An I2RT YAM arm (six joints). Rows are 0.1 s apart.
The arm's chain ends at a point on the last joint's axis. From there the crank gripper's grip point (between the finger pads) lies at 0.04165 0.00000 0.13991 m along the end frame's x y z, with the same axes.
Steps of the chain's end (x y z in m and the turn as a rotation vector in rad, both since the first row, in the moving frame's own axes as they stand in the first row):
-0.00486 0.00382 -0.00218 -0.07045 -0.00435 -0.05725
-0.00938 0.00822 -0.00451 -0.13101 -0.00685 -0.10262
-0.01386 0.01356 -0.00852 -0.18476 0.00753 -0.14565
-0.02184 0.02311 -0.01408 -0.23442 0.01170 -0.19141
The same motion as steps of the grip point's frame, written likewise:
-0.00525 0.01131 -0.00226 -0.07045 -0.00435 -0.05725
-0.00962 0.02228 -0.00515 -0.13101 -0.00685 -0.10262
-0.01138 0.03306 -0.01065 -0.18476 0.00753 -0.14565
-0.01787 0.04735 -0.01746 -0.23442 0.01170 -0.19141

